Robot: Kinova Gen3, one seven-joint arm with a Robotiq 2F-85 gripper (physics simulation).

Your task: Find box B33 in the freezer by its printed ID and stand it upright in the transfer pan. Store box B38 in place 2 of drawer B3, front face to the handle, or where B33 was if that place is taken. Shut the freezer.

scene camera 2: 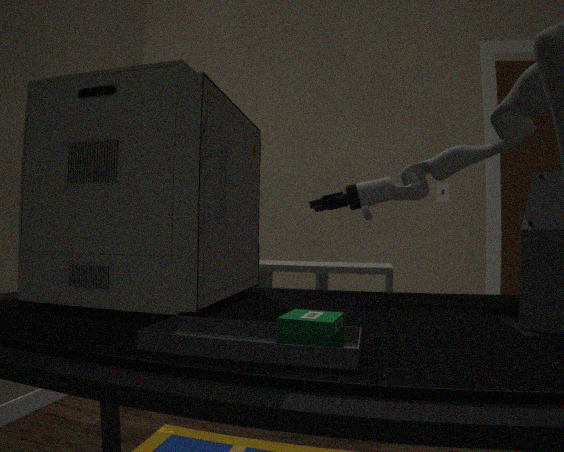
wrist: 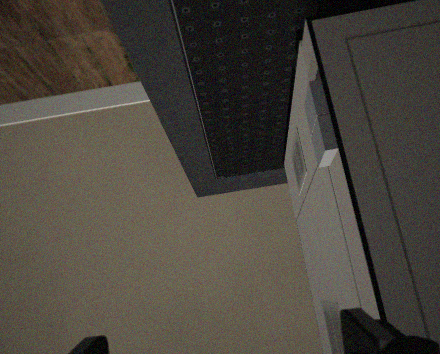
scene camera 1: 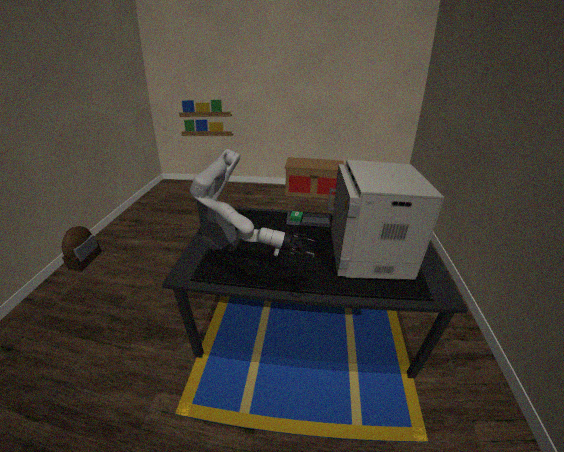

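The white freezer (scene camera 1: 395,225) (scene camera 2: 110,200) stands on the table, and its door (scene camera 1: 341,225) (wrist: 410,125) looks shut. The boxes and drawers inside are hidden. A green box (scene camera 1: 296,216) (scene camera 2: 302,331) lies flat at one end of the shallow grey transfer pan (scene camera 1: 316,220) (scene camera 2: 225,351). A small pale label shows on its top, too blurred to read. My gripper (scene camera 1: 313,247) (scene camera 2: 312,205) (wrist: 225,341) is open and empty, held above the table in front of the freezer door and apart from it. A grey block-like fitting (wrist: 321,122) shows on the freezer's edge in the wrist view.
The dark table (scene camera 1: 315,299) (wrist: 165,135) carries the arm base and freezer. A cabinet with red panels (scene camera 1: 314,169) is behind it. Wall shelves (scene camera 1: 206,115) hold coloured boxes. A brown round object (scene camera 1: 75,242) is at the left. A pale bench-like frame (scene camera 2: 325,266) shows beyond the table.
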